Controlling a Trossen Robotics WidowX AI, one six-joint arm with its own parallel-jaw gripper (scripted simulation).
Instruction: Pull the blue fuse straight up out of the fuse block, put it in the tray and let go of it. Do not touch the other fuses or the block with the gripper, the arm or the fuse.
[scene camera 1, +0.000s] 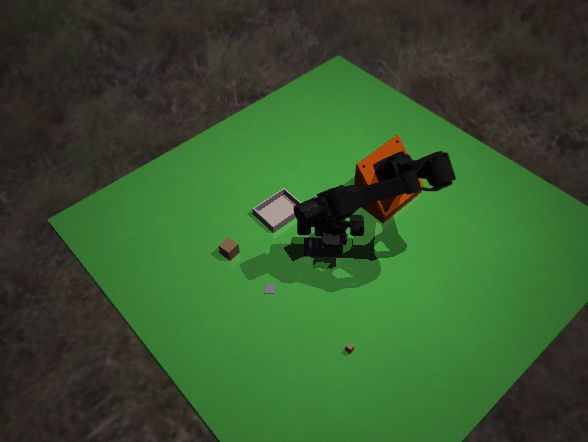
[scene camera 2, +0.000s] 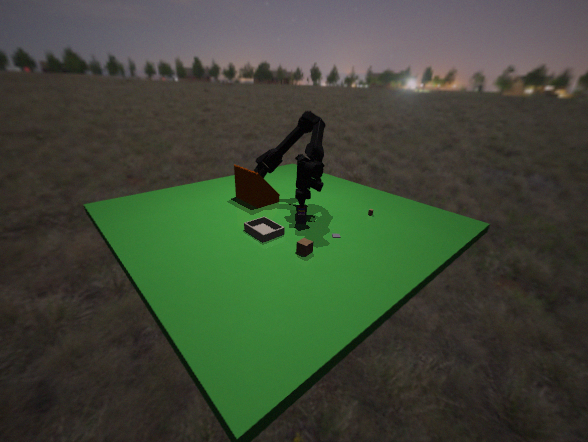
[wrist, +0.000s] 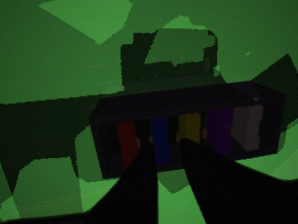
Labels:
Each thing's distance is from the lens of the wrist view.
my gripper (wrist: 166, 148): 11 cm
blue fuse (wrist: 159, 131): 11 cm
pale fuse (wrist: 246, 119): 13 cm

